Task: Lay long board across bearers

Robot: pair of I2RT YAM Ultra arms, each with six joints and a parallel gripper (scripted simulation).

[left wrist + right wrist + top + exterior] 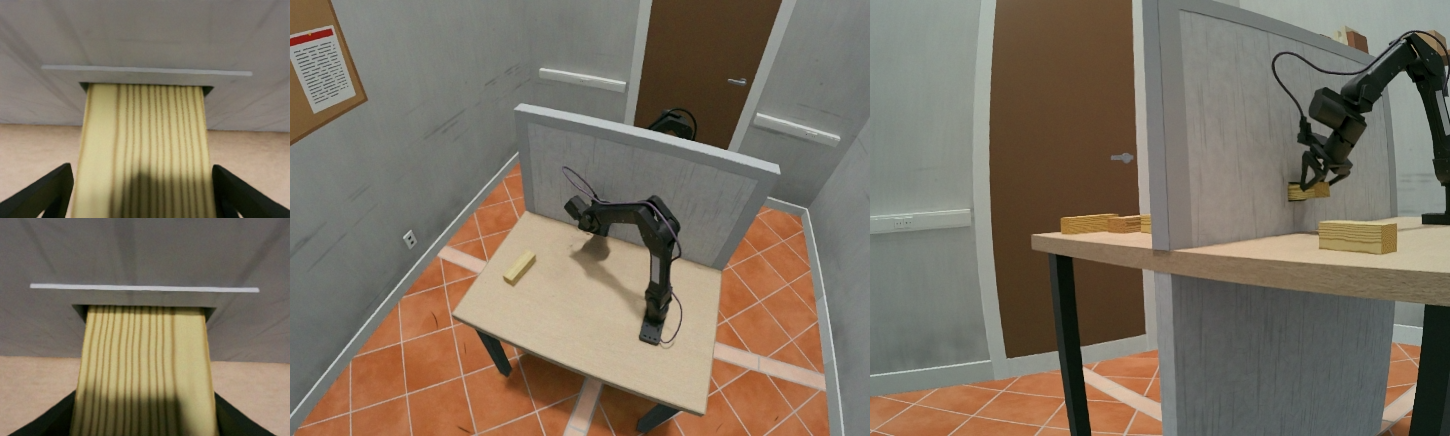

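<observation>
My right gripper is now 10 mm to the right of the long board. The rest, counted from my right hand: wooden offcut: 200 mm ahead, 410 mm to the left, 60 mm below.
</observation>
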